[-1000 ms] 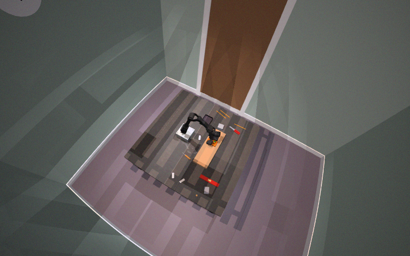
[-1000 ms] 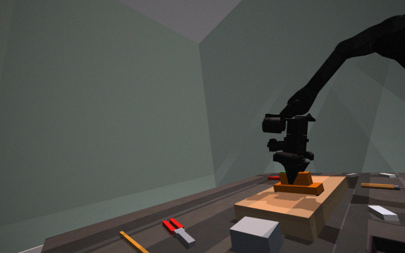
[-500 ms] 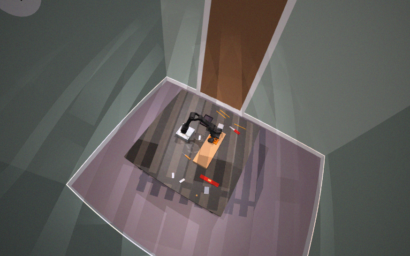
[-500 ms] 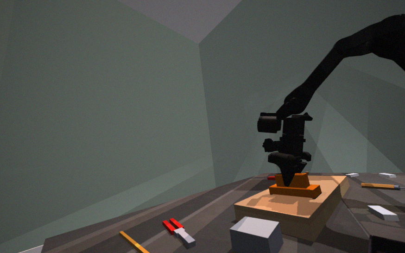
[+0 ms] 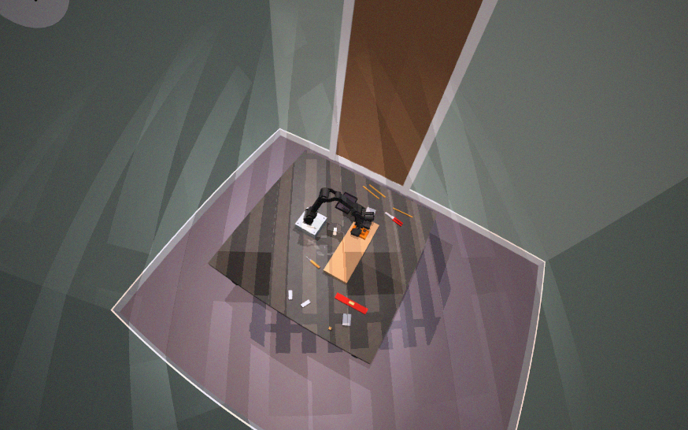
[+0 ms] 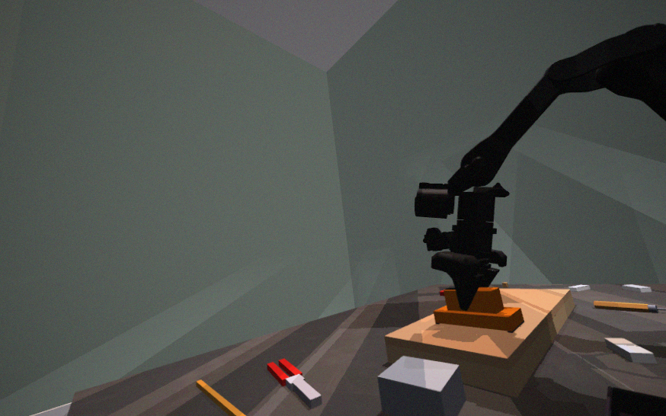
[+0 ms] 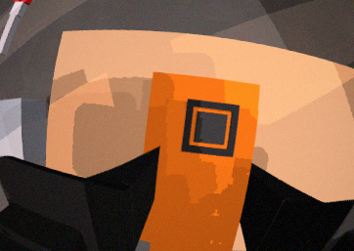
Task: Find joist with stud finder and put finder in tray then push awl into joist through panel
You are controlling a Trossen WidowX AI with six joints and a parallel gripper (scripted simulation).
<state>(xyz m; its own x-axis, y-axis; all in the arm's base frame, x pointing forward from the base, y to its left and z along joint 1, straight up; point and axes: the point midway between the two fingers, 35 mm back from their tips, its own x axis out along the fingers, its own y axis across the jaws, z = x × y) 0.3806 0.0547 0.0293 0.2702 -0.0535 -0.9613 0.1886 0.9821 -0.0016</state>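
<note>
Now: the grey block 210 mm to the left of my gripper tip, 50 mm below it and 20 mm ahead of it. The rest, counted from my gripper tip: dark tray: 240 mm to the left, 180 mm behind, 50 mm below; then orange stud finder: 20 mm above, 10 mm ahead; then square indicator: 30 mm above, 20 mm ahead.
</note>
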